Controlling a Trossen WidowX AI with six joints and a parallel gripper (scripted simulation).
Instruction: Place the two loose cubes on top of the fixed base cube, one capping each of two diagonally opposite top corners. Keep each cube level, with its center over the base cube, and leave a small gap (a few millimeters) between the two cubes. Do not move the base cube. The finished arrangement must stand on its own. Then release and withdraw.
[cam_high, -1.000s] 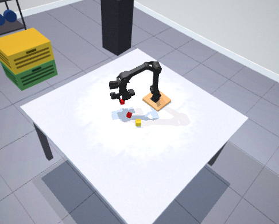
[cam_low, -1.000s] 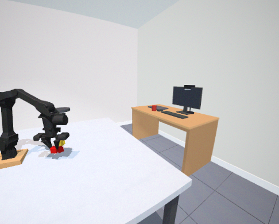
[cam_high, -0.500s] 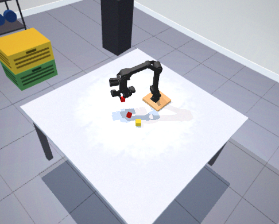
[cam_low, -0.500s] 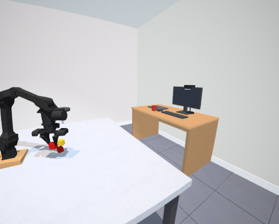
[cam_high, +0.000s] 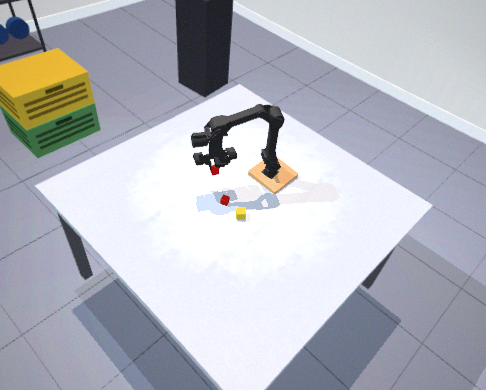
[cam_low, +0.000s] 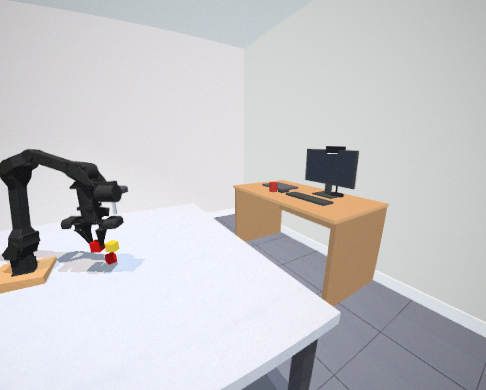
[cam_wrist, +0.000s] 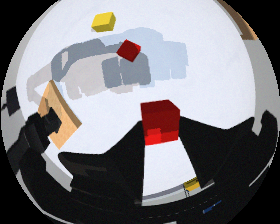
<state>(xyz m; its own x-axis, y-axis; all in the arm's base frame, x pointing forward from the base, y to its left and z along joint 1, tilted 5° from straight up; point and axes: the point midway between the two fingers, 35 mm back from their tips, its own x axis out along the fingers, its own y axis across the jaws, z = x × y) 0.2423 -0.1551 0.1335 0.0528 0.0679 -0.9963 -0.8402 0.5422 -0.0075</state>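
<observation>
My gripper tip is now 50 mm short of the yellow cube, 200 mm to the right of it and 100 mm above it.
</observation>
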